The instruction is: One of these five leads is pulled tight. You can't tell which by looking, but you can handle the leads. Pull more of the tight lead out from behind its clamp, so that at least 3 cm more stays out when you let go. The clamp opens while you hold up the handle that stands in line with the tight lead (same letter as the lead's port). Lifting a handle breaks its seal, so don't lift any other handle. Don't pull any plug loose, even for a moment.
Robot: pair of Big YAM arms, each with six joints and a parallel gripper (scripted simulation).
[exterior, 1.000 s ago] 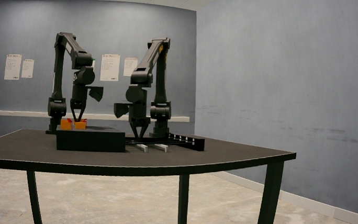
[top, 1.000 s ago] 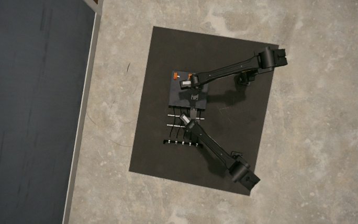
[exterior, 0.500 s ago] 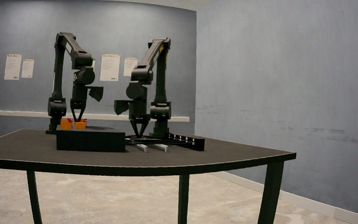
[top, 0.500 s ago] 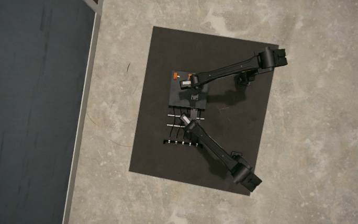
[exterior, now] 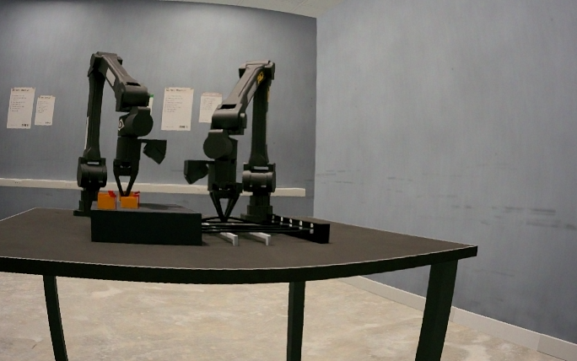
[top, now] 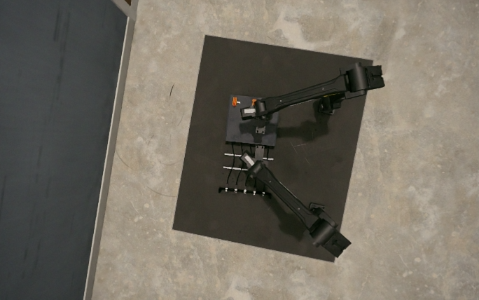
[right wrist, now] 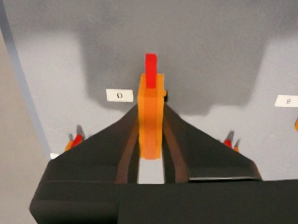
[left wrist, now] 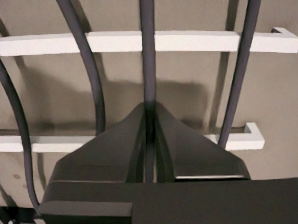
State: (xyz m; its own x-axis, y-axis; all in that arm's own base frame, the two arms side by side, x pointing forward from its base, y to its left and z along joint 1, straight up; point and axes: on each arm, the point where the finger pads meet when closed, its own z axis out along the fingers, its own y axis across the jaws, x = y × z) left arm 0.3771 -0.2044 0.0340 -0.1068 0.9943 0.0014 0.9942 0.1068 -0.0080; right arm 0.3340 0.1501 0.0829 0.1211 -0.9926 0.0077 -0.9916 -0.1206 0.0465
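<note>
My right gripper is now 1 cm to the right of the orange handle and 1 cm above it.
</note>
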